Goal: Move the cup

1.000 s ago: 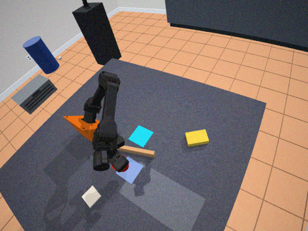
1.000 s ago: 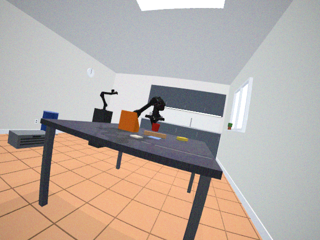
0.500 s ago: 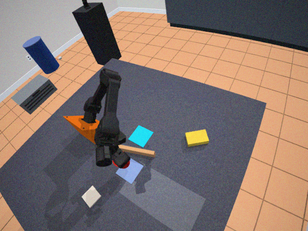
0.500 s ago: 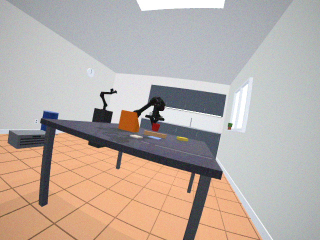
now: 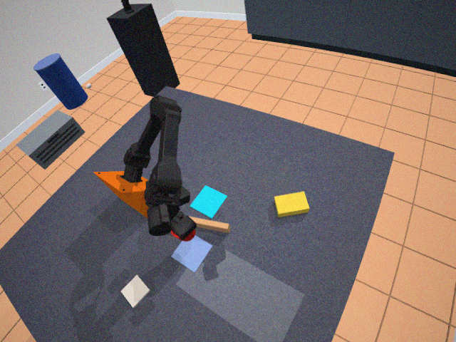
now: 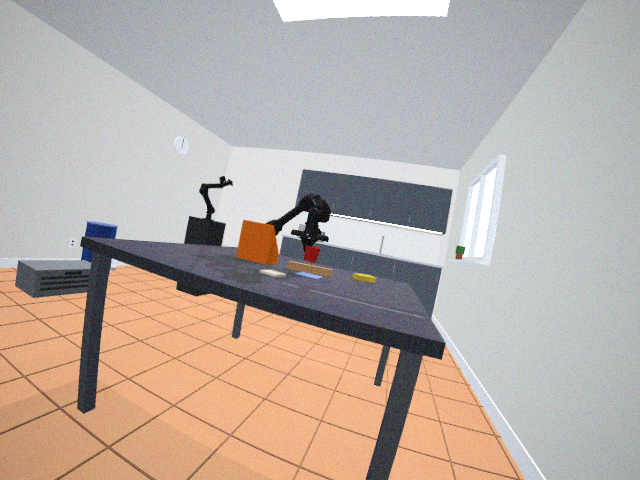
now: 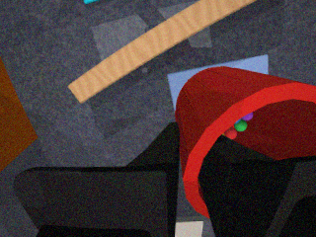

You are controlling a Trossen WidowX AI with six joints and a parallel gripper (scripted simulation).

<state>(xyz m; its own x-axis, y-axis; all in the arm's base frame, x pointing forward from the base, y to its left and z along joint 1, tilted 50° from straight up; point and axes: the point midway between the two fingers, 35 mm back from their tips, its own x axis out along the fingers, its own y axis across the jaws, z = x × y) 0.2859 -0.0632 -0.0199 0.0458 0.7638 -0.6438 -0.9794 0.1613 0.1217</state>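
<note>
Right now the cyan pad is 15 cm to the left of my gripper tip, 11 cm below it and 1 cm behind it. Also, from my gripper tip: red cup (3 cm ahead, 1 cm to the right); wooden bar (9 cm below, 6 cm to the left, 2 cm ahead); pale blue pad (11 cm below, 5 cm ahead, 4 cm to the right).
</note>
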